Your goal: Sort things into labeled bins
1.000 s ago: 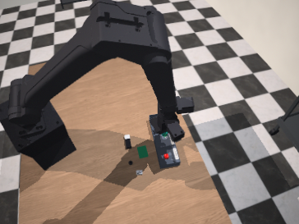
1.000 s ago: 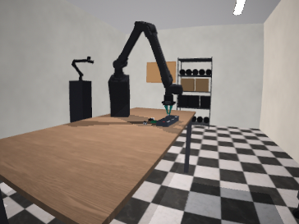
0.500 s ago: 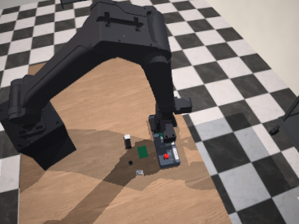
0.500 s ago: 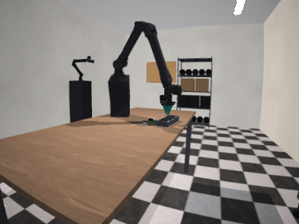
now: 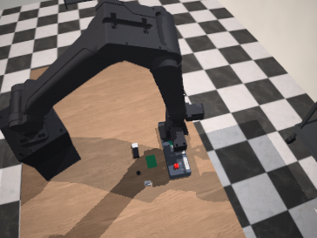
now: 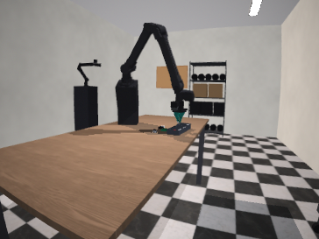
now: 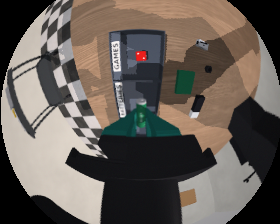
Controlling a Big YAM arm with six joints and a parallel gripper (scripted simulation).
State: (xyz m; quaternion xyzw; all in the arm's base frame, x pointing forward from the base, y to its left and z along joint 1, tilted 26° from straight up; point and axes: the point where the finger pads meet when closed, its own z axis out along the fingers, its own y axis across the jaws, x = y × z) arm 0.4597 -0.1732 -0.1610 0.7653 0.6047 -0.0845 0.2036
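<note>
Right now the bin row is 5 cm below my hand and 1 cm ahead of it. The rest, counted from my hand: green battery (right at my hand); then flat green square (10 cm behind, 6 cm below, 1 cm to the right); then red die (8 cm to the right, 5 cm below, 2 cm behind).
</note>
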